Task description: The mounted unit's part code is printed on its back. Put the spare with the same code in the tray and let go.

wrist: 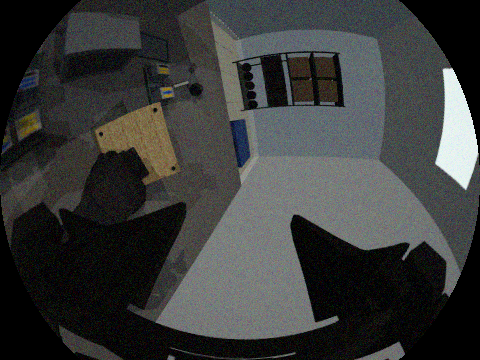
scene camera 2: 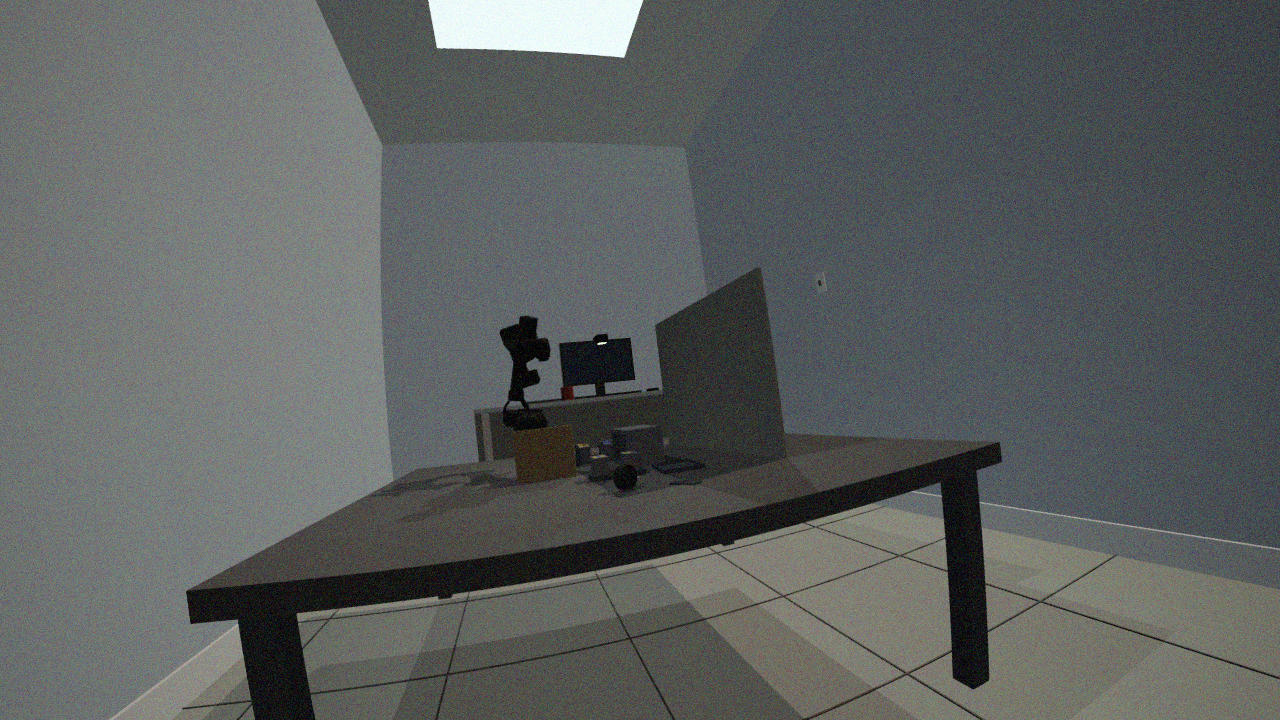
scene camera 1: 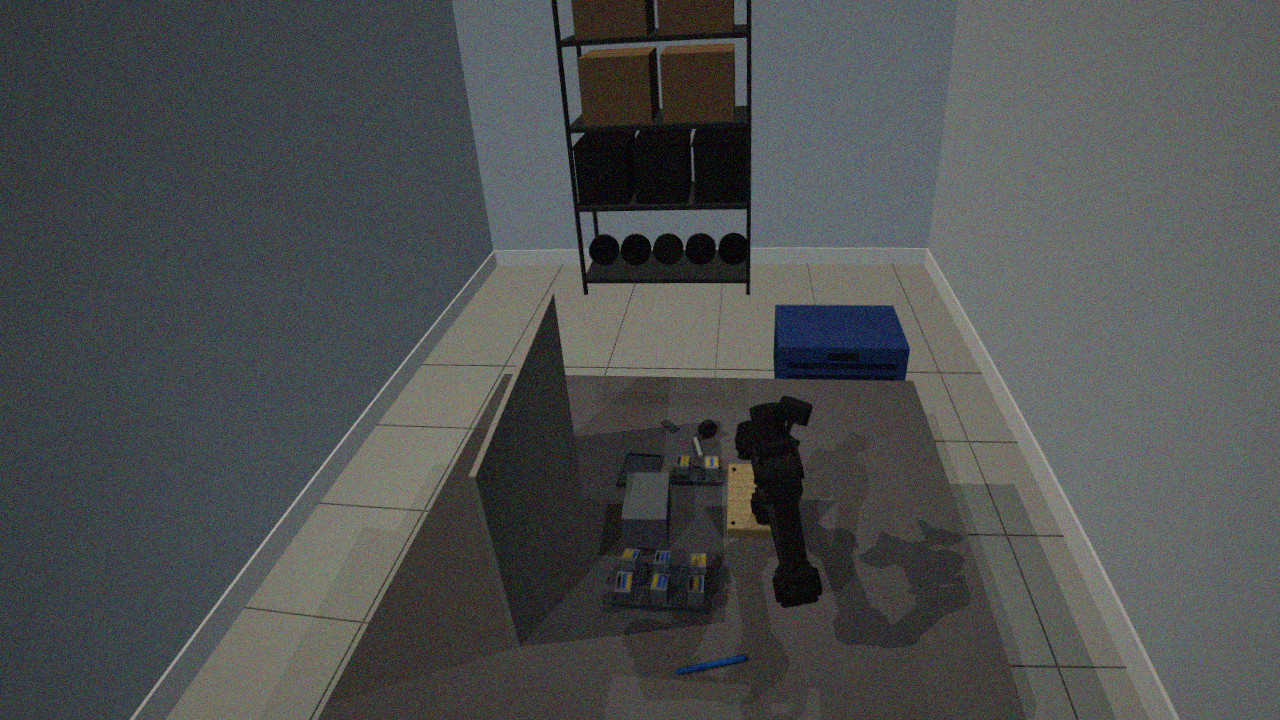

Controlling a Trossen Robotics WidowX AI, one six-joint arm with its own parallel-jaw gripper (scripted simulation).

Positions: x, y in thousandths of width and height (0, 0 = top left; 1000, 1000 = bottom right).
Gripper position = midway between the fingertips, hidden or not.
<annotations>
My gripper shows in the wrist view (499, 599), in scene camera 2 (403, 505) and in scene camera 1 (616, 602).
</annotations>
